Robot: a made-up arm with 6 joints.
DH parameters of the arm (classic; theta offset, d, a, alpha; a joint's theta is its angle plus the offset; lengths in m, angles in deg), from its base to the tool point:
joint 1: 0 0.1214 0 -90
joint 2: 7.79 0 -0.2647 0
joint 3: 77.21 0 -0.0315 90
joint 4: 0 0.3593 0 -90
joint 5: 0 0 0.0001 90
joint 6: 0 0.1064 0 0
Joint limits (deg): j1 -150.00..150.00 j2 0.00..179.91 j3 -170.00..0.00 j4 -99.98..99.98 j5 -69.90..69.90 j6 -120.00..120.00
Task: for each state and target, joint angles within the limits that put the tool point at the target. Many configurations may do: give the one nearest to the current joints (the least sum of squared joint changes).
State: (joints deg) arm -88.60 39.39 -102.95 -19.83 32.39 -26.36
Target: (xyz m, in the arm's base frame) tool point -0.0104 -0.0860 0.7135
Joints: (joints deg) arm -85.55 45.57 -100.64 -17.97 31.21 -26.36
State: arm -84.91 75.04 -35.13 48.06 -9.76 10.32
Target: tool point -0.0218 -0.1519 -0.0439
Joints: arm -98.89 75.18 0.00 47.42 1.37 10.32
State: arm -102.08 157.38 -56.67 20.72 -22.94 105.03
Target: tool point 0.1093 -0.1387 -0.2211
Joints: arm -49.96 145.22 -36.45 14.82 -11.81 105.03
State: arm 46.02 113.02 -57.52 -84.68 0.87 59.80
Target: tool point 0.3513 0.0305 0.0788
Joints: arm 10.01 83.60 -33.47 -82.98 17.04 59.80
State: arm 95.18 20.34 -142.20 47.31 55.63 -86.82
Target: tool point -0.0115 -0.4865 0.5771
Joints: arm 96.35 18.03 -142.61 47.23 56.58 -86.82
